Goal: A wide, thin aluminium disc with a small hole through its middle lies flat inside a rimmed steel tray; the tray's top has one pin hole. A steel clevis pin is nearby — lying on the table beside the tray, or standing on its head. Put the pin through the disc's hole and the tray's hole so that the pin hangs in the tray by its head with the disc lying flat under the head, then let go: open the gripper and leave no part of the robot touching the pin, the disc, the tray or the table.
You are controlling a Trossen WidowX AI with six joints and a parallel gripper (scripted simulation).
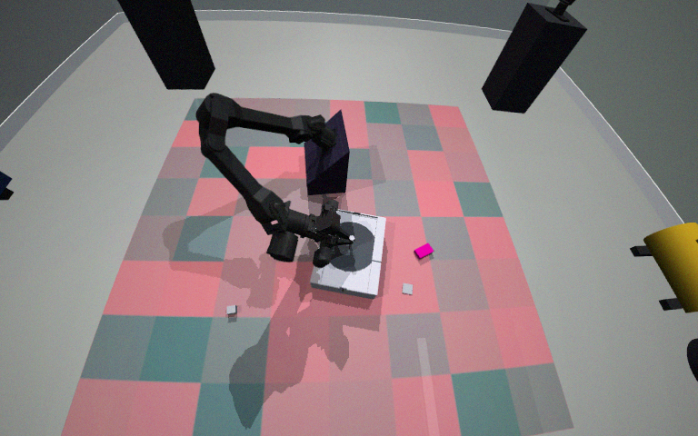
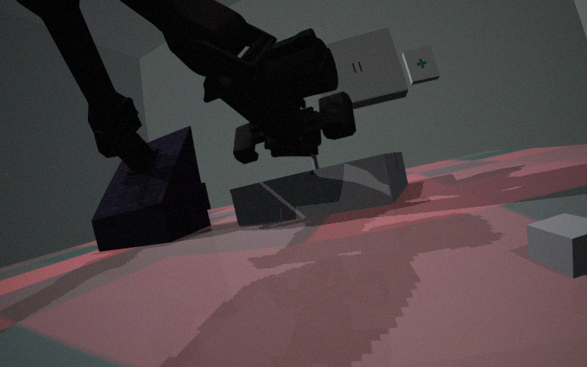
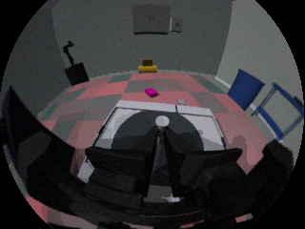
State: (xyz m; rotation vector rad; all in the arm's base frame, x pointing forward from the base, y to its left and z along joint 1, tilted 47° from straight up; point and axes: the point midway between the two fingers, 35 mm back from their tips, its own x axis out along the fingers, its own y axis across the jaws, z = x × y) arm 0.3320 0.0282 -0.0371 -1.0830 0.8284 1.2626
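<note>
The steel clevis pin is 10 mm below my gripper tip. From my gripper tip the other things lie so: dark aluminium disc 30 mm below, 10 mm to the right; grey cube 330 mm to the right, 180 mm ahead, 80 mm below; steel tray 50 mm below, 10 mm ahead.
</note>
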